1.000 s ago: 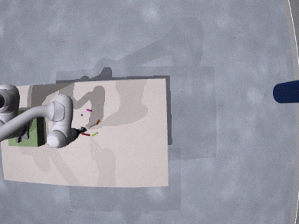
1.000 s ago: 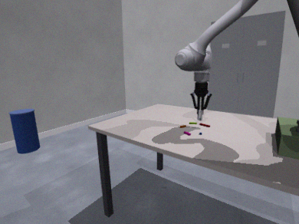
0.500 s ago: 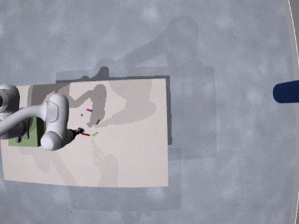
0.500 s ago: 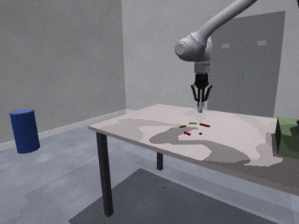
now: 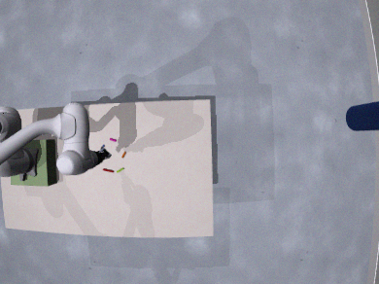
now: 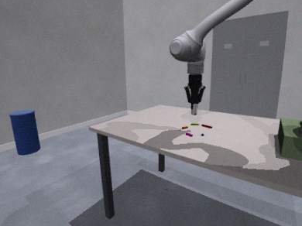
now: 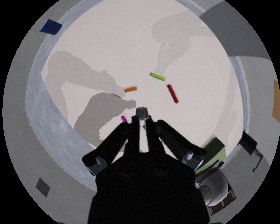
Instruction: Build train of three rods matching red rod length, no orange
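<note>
Now: the orange rod 130 mm below my hand and 60 mm ahead of it. The rest, counted from my hand: lime rod: 130 mm below, 100 mm to the right, 50 mm ahead; then blue rod: 130 mm below, 80 mm behind, 40 mm to the left; then grey rod: 30 mm below.
</note>
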